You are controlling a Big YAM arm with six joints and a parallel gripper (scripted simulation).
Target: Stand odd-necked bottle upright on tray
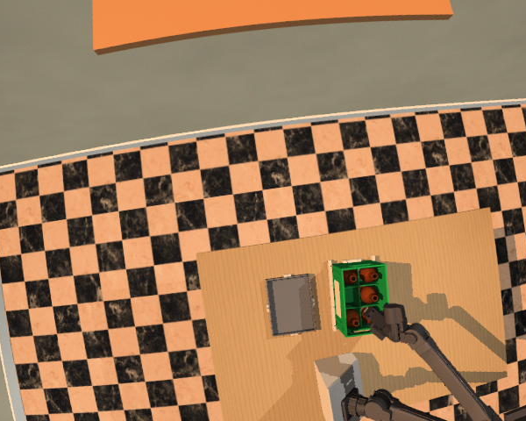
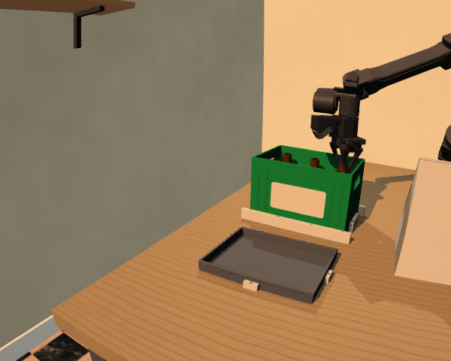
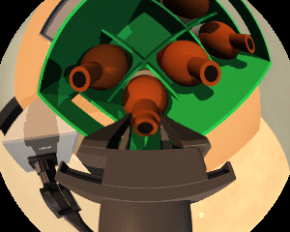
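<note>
My gripper is now 90 mm short of the green crate, 70 mm above it and 30 mm to the right of it. From my hand the other things lie so: dark grey tray (320 mm to the left, 140 mm below, 90 mm ahead).
</note>
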